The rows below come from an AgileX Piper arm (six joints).
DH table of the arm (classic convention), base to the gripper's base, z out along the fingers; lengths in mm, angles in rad. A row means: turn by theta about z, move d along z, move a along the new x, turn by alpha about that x. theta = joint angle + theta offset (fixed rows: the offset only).
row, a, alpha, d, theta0
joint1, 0, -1.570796, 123, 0
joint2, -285.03, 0, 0, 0.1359
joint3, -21.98, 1.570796, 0, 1.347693
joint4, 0, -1.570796, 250.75, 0
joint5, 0, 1.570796, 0, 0
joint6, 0, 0, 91, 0
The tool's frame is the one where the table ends.
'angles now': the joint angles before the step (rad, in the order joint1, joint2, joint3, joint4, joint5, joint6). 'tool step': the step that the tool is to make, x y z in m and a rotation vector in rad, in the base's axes. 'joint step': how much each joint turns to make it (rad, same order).
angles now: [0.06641, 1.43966, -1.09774, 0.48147, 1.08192, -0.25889]
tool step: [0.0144, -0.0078, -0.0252, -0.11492, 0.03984, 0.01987]
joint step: [0.00015, 0.07901, 0.00025, -0.11254, -0.03456, -0.00080]
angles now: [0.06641, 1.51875, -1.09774, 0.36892, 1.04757, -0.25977]
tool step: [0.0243, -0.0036, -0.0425, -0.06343, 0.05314, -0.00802]
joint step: [0.00016, 0.14143, 0.00005, -0.05236, -0.08973, 0.00111]
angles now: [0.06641, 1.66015, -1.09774, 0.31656, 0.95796, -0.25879]
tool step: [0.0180, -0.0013, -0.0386, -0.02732, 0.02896, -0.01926]
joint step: [-0.00009, 0.12266, -0.00013, -0.01197, -0.09641, -0.00003]
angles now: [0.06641, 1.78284, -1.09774, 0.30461, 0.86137, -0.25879]
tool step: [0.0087, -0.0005, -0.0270, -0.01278, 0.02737, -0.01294]
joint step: [0.00008, 0.08225, -0.00020, -0.00107, -0.05650, 0.00008]
